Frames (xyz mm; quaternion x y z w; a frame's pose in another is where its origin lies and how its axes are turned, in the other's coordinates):
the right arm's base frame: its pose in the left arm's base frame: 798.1 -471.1 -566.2 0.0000 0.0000 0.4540 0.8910
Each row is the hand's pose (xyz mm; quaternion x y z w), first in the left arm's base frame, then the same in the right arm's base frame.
Working: the left arm's base frame: its pose in the right arm's base frame: -88.0 922.6 566.2 0.0000 0.0000 -0.4540 0.8910

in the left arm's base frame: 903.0 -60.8 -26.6 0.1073 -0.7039 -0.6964 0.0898
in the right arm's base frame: 393.6 156.3 539.6 0.2240 0.6759 0.6613 0.2362
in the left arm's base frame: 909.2 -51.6 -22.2 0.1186 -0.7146 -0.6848 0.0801
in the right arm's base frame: 404.7 156.7 544.0 0.2187 0.6905 0.6465 0.2395
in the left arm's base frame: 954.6 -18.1 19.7 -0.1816 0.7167 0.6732 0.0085
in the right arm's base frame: 458.5 139.6 585.9 0.1636 0.7211 0.5960 0.3132
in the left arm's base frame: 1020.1 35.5 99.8 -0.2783 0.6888 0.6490 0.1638
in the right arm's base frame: 540.3 118.2 666.0 0.0648 0.7401 0.5039 0.4406
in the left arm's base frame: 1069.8 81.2 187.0 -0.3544 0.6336 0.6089 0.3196
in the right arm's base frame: 606.5 104.8 753.2 -0.0281 0.7255 0.3974 0.5612
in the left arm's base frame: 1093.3 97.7 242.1 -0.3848 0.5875 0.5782 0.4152
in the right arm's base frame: 633.7 95.5 808.3 -0.0761 0.6982 0.3267 0.6325
